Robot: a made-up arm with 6 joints. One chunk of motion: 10 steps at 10 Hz.
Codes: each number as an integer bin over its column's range. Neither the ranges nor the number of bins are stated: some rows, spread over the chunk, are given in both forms.
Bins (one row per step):
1: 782 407 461 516 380 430
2: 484 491 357 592 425 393
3: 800 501 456 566 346 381
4: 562 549 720 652 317 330
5: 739 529 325 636 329 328
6: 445 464 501 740 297 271
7: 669 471 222 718 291 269
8: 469 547 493 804 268 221
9: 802 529 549 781 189 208
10: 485 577 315 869 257 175
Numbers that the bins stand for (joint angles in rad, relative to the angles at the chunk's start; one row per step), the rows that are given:
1: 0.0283 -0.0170 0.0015 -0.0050 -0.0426 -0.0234
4: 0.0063 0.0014 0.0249 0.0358 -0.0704 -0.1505
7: 0.0170 -0.0087 -0.0200 0.0556 -0.0818 -0.2280
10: -0.0015 0.0051 -0.0116 0.1010 -0.0968 -0.3475
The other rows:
2: -0.0016 -0.0061 -0.0078 0.0178 -0.0228 -0.0704
3: 0.0301 -0.0048 0.0011 0.0100 -0.0576 -0.0856
5: 0.0240 -0.0012 -0.0107 0.0310 -0.0651 -0.1530
6: -0.0055 -0.0096 0.0051 0.0622 -0.0792 -0.2255
8: -0.0031 0.0012 0.0044 0.0814 -0.0920 -0.2890
9: 0.0303 -0.0012 0.0095 0.0745 -0.1268 -0.3056

